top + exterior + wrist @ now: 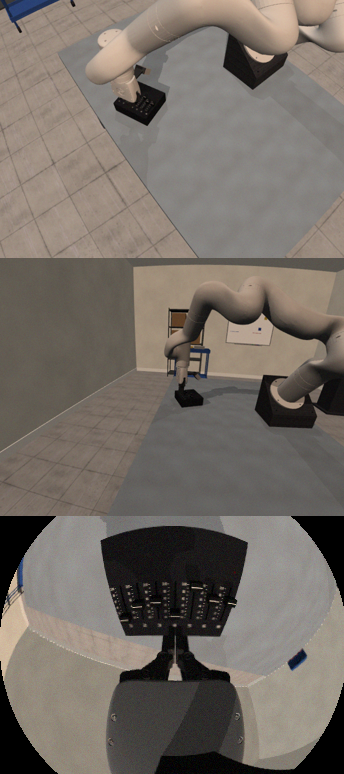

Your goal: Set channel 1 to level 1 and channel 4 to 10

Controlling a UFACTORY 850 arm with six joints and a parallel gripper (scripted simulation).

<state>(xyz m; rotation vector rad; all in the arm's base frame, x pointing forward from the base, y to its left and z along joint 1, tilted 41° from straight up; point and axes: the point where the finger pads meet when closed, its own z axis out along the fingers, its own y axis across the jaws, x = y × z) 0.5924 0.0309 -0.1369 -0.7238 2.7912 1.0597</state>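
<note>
Now: hand 30 mm above the fader cap, 20 mm past it and 10 mm to the left of it.
</note>
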